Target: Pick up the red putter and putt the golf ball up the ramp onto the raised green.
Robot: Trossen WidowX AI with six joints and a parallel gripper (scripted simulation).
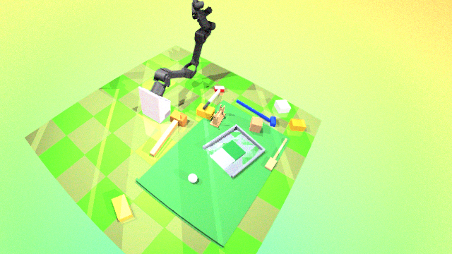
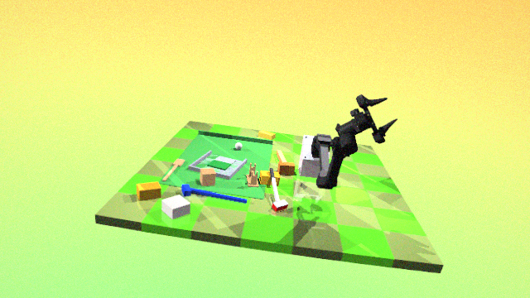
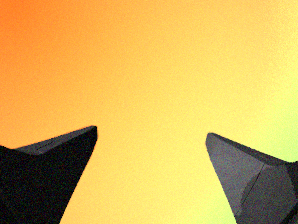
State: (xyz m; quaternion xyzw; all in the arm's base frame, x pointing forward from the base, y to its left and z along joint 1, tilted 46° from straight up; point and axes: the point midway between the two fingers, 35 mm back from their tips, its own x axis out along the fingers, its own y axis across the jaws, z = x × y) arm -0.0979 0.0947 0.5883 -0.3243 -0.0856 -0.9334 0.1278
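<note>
My gripper tip is 33 cm short of the red putter, 24 cm to the left of it and 47 cm above it. Also, from my gripper tip: wooden rack (42 cm ahead, 37 cm to the right, 47 cm below); blue putter (61 cm ahead, 19 cm to the right, 49 cm below); white block (74 cm ahead, 6 cm to the right, 48 cm below).
</note>
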